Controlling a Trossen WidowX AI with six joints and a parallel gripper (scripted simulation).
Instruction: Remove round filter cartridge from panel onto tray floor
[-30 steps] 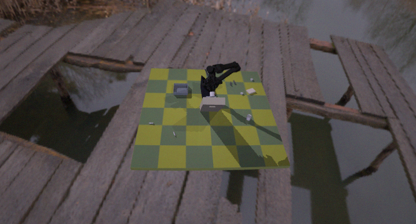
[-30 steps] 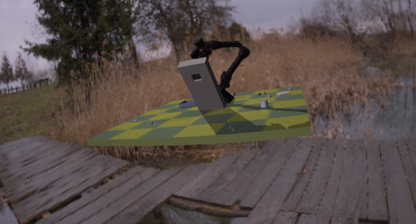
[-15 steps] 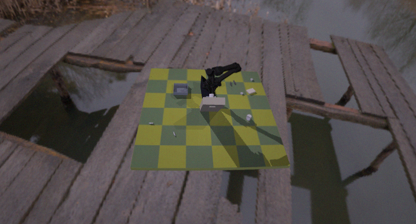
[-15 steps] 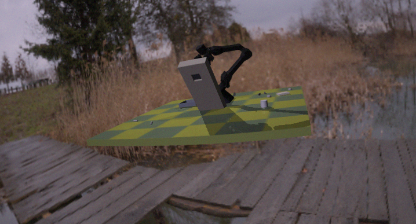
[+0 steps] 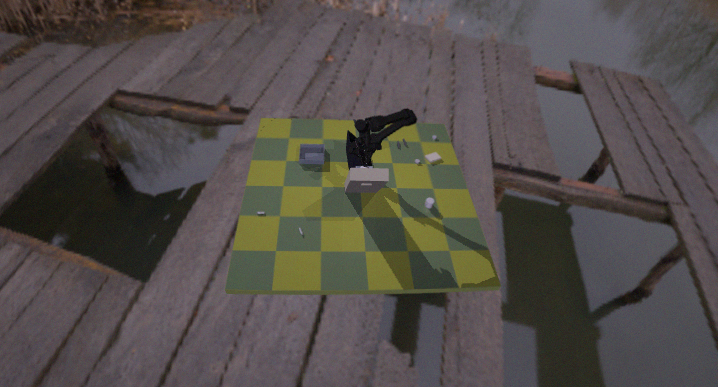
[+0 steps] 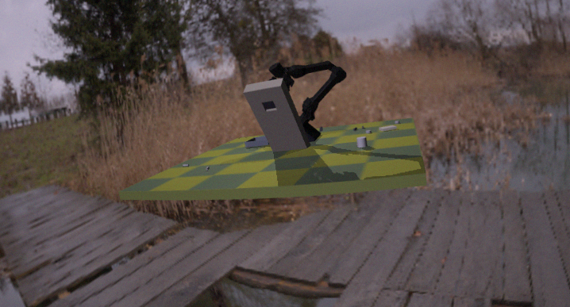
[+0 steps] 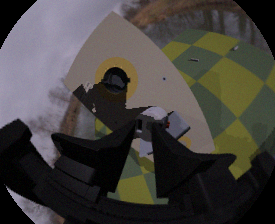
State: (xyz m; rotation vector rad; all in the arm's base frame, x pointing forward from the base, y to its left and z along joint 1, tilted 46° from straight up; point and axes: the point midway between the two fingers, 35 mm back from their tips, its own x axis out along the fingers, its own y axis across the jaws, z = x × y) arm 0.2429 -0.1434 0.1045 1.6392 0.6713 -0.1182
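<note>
The filter cartridge lies 2 cm below my gripper tip. The rest, counted from my gripper tip: grey tray: 37 cm behind, 25 cm to the right, 23 cm below; flat white block: 30 cm behind, 52 cm to the left, 24 cm below.
</note>
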